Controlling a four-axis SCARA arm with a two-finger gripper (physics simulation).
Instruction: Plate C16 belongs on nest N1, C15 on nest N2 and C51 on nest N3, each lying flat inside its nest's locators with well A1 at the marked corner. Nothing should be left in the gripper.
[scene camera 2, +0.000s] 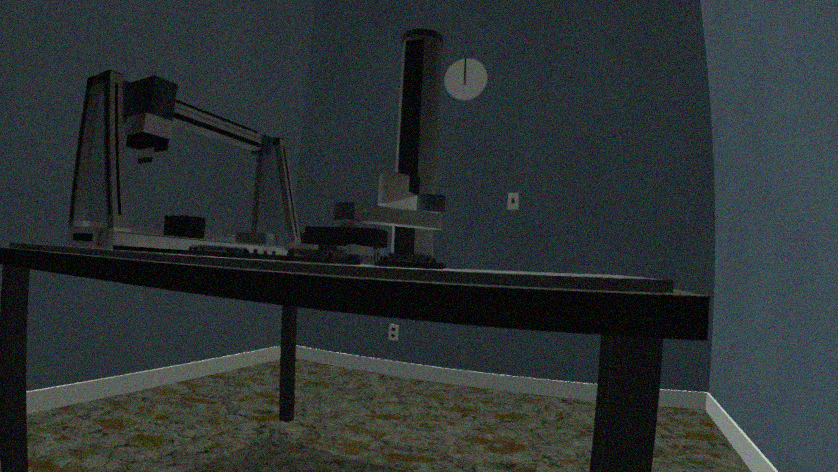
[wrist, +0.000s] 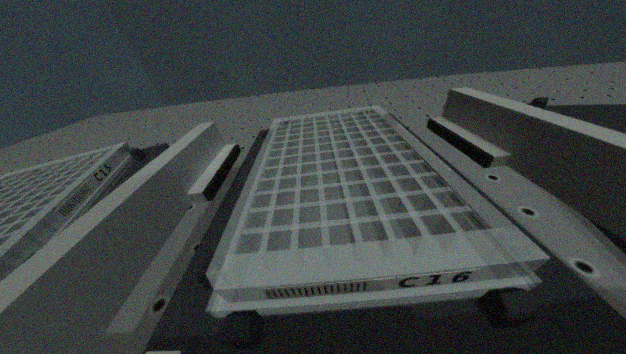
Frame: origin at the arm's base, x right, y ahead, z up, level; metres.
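Seen in the pictures: gripper, fingertip midpoint: (scene camera 2: 316, 247) (wrist: 330, 122).
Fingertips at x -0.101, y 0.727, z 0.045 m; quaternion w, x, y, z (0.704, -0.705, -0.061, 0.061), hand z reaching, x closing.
Pixels of each thing's top centre, then the offset from my fingertips to it. "pt": a spot on its surface instead.
- Plate C16, middle of its top: (wrist: 335, 149) (scene camera 2: 321, 250) dx +0.003, dy -0.023, dz -0.006 m
- dark nest, middle of its top: (wrist: 335, 156) (scene camera 2: 321, 252) dx +0.003, dy -0.023, dz -0.010 m
- Plate C15, surface spot: (wrist: 55, 175) pt dx -0.179, dy -0.038, dz -0.006 m
- dark nest-like slab, surface spot: (wrist: 590, 117) pt dx +0.170, dy +0.034, dz -0.020 m
- black box, surface spot: (scene camera 2: 184, 225) pt dx +0.631, dy -0.162, dz +0.057 m
Plate C16 (wrist: 340, 200) is a pale gridded plate in the middle of the wrist view, on a dark nest (wrist: 350, 332) whose label does not show. Dark locators show at its near corners. My gripper (wrist: 330, 122) (scene camera 2: 360, 253) is open, with one finger on each side of C16 and a visible gap at each pad. It is low over the table in scene camera 2, where its fingertips are too dark to make out. Plate C15 (wrist: 55, 175) is beyond the left finger, partly hidden by it. C51 cannot be made out. No nest labels or A1 marks are readable.
A dark nest-like slab (wrist: 590, 117) with a knob is beyond the right finger. In scene camera 2, a gantry frame (scene camera 2: 218, 124) and a black box (scene camera 2: 184, 225) are left of the arm's column (scene camera 2: 431, 111), on the table (scene camera 2: 498, 304).
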